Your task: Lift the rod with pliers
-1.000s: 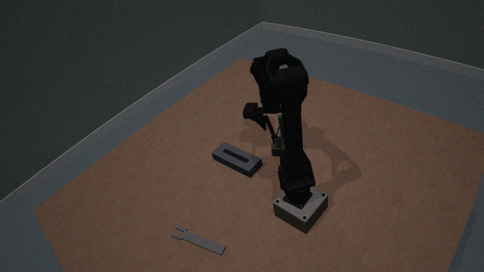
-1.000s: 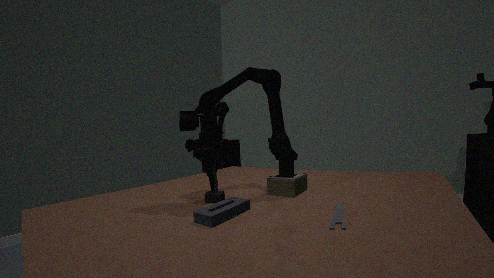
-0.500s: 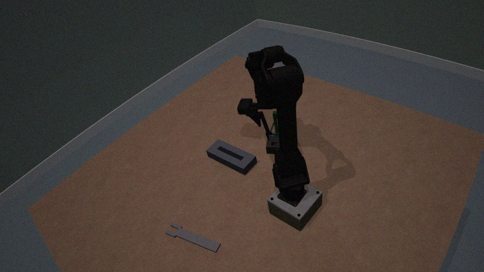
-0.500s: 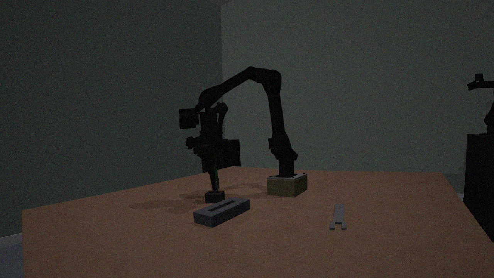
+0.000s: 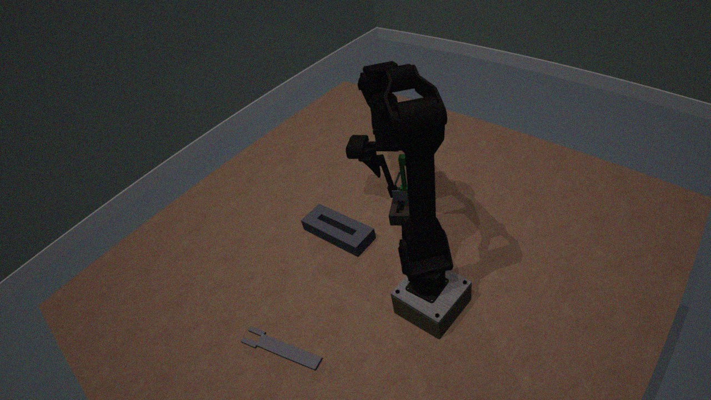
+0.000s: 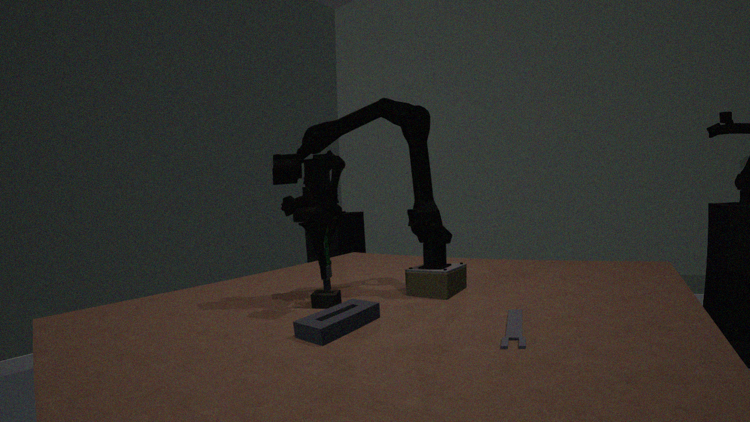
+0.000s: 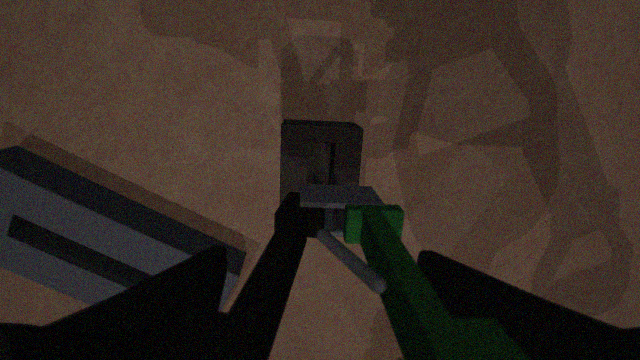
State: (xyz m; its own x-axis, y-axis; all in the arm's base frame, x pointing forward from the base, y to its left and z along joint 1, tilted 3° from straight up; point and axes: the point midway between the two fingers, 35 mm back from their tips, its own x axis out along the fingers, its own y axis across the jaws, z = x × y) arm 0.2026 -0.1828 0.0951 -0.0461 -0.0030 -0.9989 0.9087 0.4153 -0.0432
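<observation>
The grey channel block lies 120 mm to the left of my gripper tip, 120 mm below it and 100 mm ahead of it. Also, from my gripper tip: flat grey forked plate 440 mm to the left, 130 mm below, 30 mm ahead; dark holster 120 mm below; dark rod 120 mm to the left, 120 mm below, 110 mm ahead.
</observation>
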